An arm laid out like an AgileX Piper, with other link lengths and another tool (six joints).
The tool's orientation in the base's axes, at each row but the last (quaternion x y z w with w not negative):
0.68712 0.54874 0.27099 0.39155
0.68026 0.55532 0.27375 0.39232
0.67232 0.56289 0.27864 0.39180
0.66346 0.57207 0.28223 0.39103
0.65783 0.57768 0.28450 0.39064
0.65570 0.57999 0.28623 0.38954
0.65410 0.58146 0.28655 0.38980
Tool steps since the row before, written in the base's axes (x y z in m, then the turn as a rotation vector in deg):
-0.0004 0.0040 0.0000 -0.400 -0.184 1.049
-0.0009 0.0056 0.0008 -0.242 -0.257 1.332
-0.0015 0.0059 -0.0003 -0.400 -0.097 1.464
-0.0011 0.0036 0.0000 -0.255 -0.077 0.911
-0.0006 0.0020 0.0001 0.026 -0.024 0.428
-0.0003 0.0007 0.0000 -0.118 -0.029 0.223
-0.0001 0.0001 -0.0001 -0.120 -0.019 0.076
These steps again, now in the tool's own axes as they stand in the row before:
0.0038 -0.0006 -0.0013 -0.338 0.676 -0.850
0.0052 -0.0002 -0.0024 -0.390 1.004 -0.859
0.0055 -0.0014 -0.0023 -0.276 1.021 -1.093
0.0033 -0.0007 -0.0016 -0.189 0.633 -0.682
0.0019 -0.0003 -0.0009 -0.052 0.375 -0.202
0.0006 -0.0002 -0.0004 -0.065 0.125 -0.211
0.0001 -0.0001 0.0000 -0.044 0.000 -0.136

